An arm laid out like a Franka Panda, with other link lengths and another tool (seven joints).
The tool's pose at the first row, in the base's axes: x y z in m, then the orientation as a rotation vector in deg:
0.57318, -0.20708, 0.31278, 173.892, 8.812, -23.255
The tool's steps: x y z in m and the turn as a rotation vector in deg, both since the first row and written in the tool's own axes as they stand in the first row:
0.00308, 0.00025, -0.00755, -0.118, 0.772, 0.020
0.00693, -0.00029, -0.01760, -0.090, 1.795, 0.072
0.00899, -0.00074, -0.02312, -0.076, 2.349, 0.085
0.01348, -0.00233, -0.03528, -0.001, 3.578, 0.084
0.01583, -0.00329, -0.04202, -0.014, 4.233, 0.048
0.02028, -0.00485, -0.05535, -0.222, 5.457, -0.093
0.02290, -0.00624, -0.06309, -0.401, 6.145, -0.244
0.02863, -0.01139, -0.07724, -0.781, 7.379, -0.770
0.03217, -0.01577, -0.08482, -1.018, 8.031, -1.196
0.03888, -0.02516, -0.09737, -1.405, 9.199, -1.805
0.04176, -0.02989, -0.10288, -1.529, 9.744, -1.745
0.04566, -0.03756, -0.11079, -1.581, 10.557, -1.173
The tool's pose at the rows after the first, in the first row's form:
0.57811, -0.20639, 0.31924, 173.964, 8.846, -22.063
0.58434, -0.20462, 0.32786, 174.228, 8.824, -20.516
0.58769, -0.20351, 0.33259, 174.364, 8.835, -19.678
0.59497, -0.20046, 0.34300, 174.698, 8.896, -17.826
0.59886, -0.19870, 0.34880, 174.818, 8.991, -16.831
0.60640, -0.19558, 0.36035, 174.848, 9.308, -14.945
0.61076, -0.19329, 0.36702, 174.798, 9.605, -13.880
0.61934, -0.18642, 0.37879, 174.643, 10.531, -11.982
0.62422, -0.18109, 0.38487, 174.519, 11.249, -10.985
0.63287, -0.17007, 0.39459, 174.312, 12.292, -9.195
0.63654, -0.16463, 0.39883, 174.256, 12.247, -8.348
0.64149, -0.15598, 0.40494, 174.284, 11.431, -7.070

